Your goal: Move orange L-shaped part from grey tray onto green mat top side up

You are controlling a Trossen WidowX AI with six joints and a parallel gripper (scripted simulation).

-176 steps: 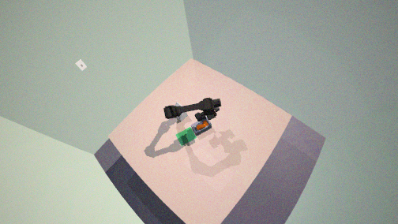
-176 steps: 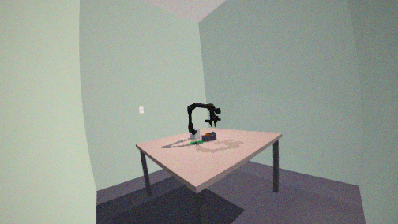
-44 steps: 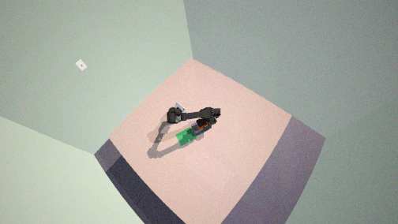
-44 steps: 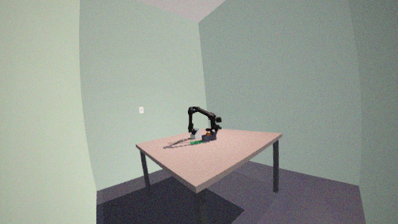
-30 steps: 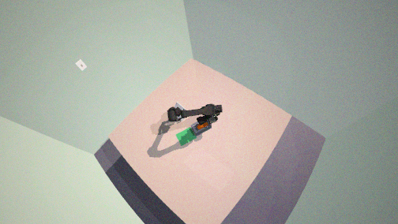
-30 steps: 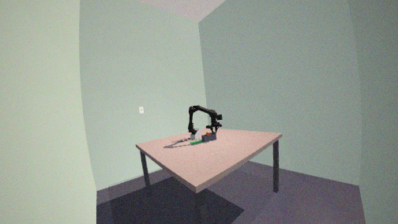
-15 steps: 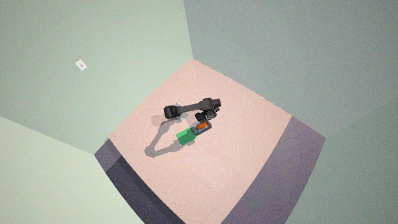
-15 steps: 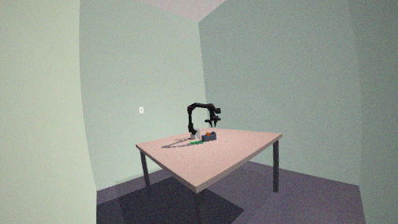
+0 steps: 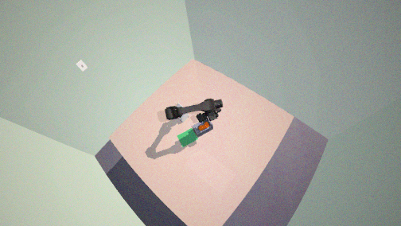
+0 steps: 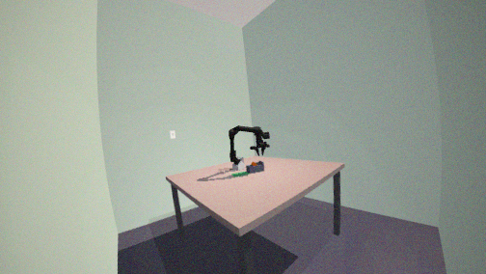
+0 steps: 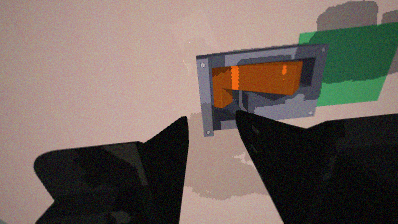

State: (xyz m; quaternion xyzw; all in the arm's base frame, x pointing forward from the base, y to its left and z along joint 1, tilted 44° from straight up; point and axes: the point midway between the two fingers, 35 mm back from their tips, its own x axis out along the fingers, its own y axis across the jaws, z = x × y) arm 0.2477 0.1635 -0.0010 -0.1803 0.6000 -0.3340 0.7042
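The orange L-shaped part is 100 mm below my gripper tip, 40 mm to the right of it and 20 mm behind it. Also, from my gripper tip: green mat: 210 mm to the right, 160 mm below, 60 mm behind.
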